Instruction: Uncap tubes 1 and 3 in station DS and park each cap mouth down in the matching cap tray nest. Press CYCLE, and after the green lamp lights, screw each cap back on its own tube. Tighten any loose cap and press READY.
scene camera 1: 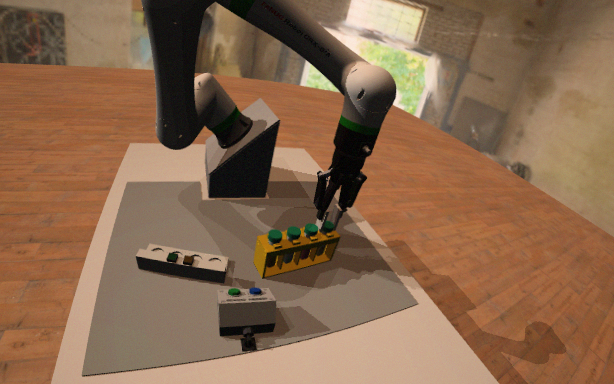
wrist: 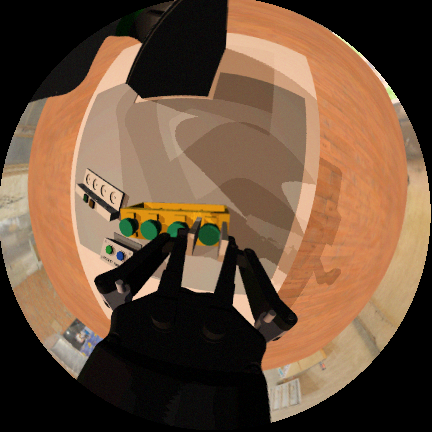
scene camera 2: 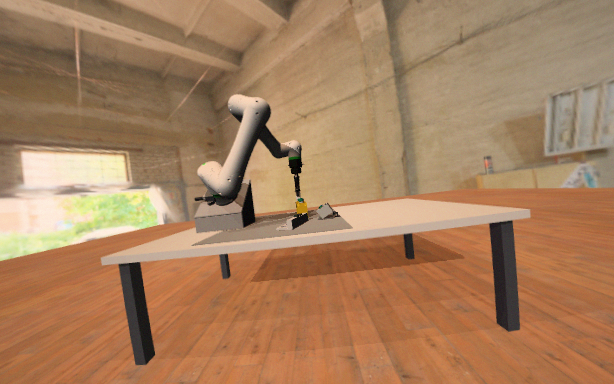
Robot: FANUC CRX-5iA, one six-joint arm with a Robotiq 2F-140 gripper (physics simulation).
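Where they show: gripper, between the fingertips: [scene camera 1: 325,227] [wrist: 210,227]; arm's base, origin of its link: [scene camera 1: 236,133].
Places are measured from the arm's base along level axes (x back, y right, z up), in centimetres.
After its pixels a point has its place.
Observation:
The yellow tube station [scene camera 1: 258,260] {y 0.7, x -47.0, z -15.6 cm} [scene camera 2: 301,208] {y 0.7, x -46.8, z -12.8 cm} [wrist: 175,206] {y -8.8, x -43.9, z -18.6 cm} holds tubes with green caps. My gripper [scene camera 1: 329,219] {y -18.0, x -44.1, z -8.7 cm} [scene camera 2: 298,195] {y -18.0, x -44.1, z -8.7 cm} [wrist: 210,227] {y -18.0, x -44.1, z -8.7 cm} points down over its far right end. Its fingertips are closed against both sides of the end green cap [scene camera 1: 328,227] {y -17.5, x -46.1, z -6.9 cm} [wrist: 209,236] {y -18.1, x -45.0, z -6.9 cm}, which sits on its tube. Three other green caps [scene camera 1: 275,236] {y -2.2, x -47.8, z -6.9 cm} [scene camera 1: 293,232] {y -7.1, x -46.9, z -6.9 cm} [scene camera 1: 311,229] {y -12.3, x -46.3, z -6.9 cm} sit on their tubes; a finger partly covers the nearest in the wrist view. The cap tray [scene camera 1: 181,270] {y 20.1, x -47.3, z -16.7 cm} [wrist: 104,189] {y 16.2, x -42.6, z -18.3 cm} shows empty nests. The button box [scene camera 1: 247,313] {y 7.8, x -63.7, z -12.8 cm} has a green button [scene camera 1: 234,292] {y 9.5, x -58.9, z -11.8 cm} and a blue button [scene camera 1: 255,291] {y 5.1, x -59.3, z -11.8 cm}.
On the tray's side are a dark green square [scene camera 1: 172,257] {y 22.0, x -45.7, z -13.7 cm} and a brown square [scene camera 1: 188,260] {y 18.2, x -47.0, z -13.7 cm}, neither visibly lit. The tray lies left of the station, the button box in front. The arm's wedge base [scene camera 1: 237,175] {y 0.4, x -12.9, z -10.2 cm} stands behind on the white table [scene camera 2: 425,212] {y 26.1, x -107.4, z -19.3 cm}.

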